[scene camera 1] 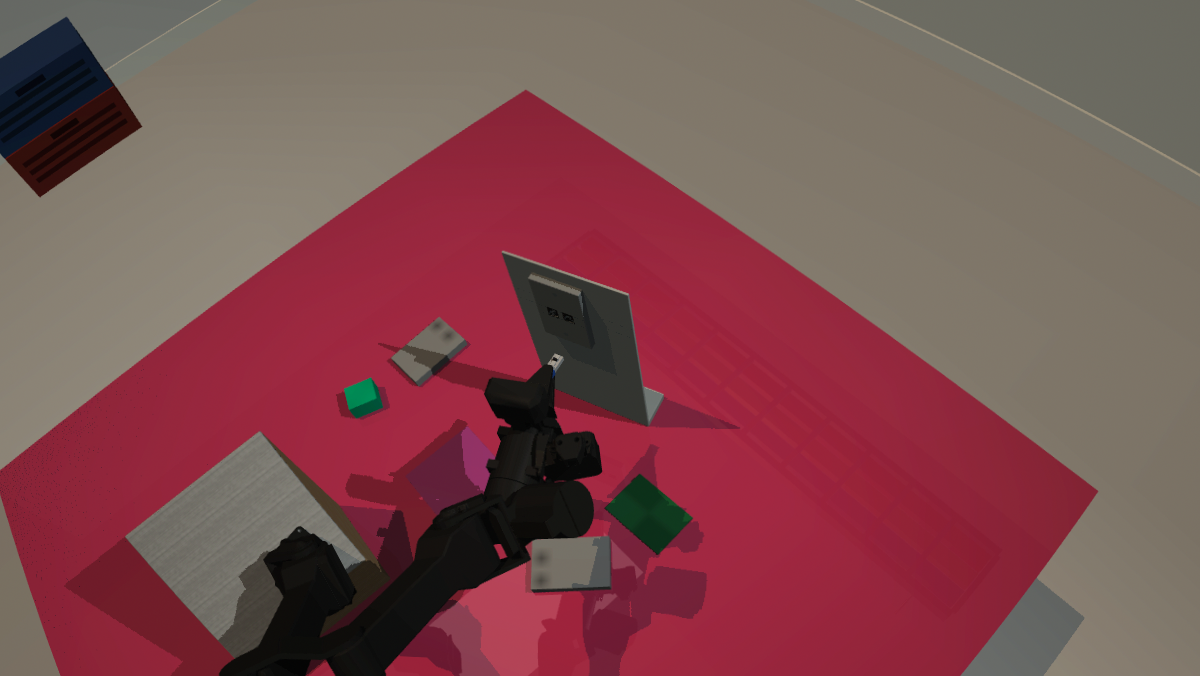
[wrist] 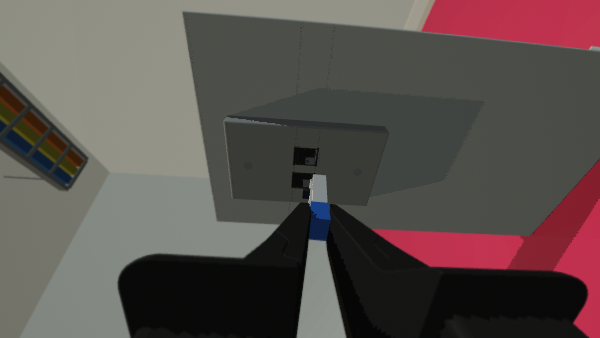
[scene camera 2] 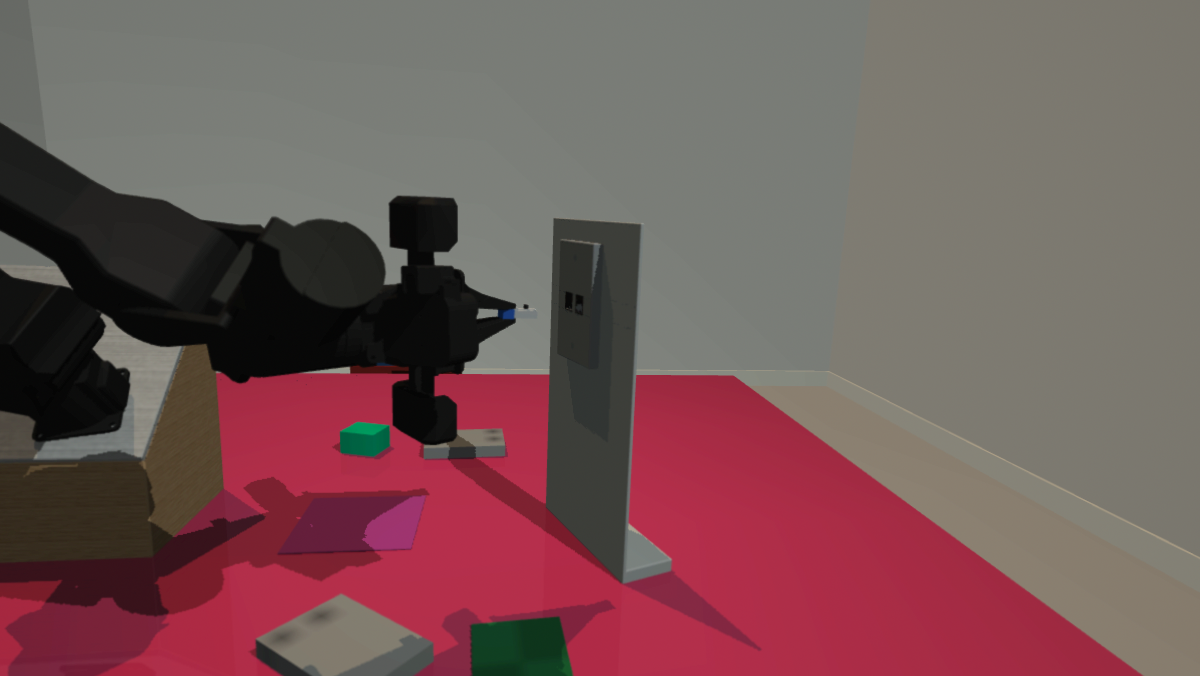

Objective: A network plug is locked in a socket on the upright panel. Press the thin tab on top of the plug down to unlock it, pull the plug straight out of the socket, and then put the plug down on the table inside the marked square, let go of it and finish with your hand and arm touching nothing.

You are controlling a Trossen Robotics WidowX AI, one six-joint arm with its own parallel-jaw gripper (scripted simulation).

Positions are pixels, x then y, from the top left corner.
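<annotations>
My gripper is there in scene camera 1 [549,367], and that camera shows me a green cube as well. In the wrist view I find my gripper, while the green cube is out of frame in the wrist view. Scene camera 2 gives me both the gripper and the cube. On my gripper, [scene camera 2: 484,301] and [wrist: 287,237] are one and the same spot. For the green cube, too, [scene camera 1: 362,398] and [scene camera 2: 362,430] are the same spot.
</annotations>
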